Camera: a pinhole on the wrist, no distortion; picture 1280 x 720 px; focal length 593.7 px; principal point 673.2 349.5 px. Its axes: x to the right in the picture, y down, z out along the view. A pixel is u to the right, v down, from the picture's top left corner.
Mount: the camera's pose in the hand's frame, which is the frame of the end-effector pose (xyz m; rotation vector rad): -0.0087 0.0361 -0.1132 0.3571 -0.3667 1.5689
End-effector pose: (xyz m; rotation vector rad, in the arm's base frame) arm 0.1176 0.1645 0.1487 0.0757 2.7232 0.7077
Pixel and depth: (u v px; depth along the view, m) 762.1 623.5 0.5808
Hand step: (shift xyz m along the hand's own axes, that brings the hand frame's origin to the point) -0.2788 -0.1507 0.4426
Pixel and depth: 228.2 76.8 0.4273
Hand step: 0.1970 -0.4353 0.1301
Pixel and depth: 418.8 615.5 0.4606
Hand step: -0.2090 -0.3505 0.2095
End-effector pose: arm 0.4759 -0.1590 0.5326 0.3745 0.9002 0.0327
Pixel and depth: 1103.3 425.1 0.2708
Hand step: -0.0487 0.0908 0.2161
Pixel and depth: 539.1 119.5 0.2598
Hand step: 0.0937 -0.1291 0.0948
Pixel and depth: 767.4 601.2 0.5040
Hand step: -0.2243 -0.1215 0.3713
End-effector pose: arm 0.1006 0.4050 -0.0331 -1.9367 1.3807 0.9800
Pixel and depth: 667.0 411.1 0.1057
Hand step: -0.0196 -0.0121 -0.0191
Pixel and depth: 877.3 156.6 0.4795
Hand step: 0.1425 -0.0249 0.3915
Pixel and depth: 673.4 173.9 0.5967
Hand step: 0.1680 -0.2239 0.4238
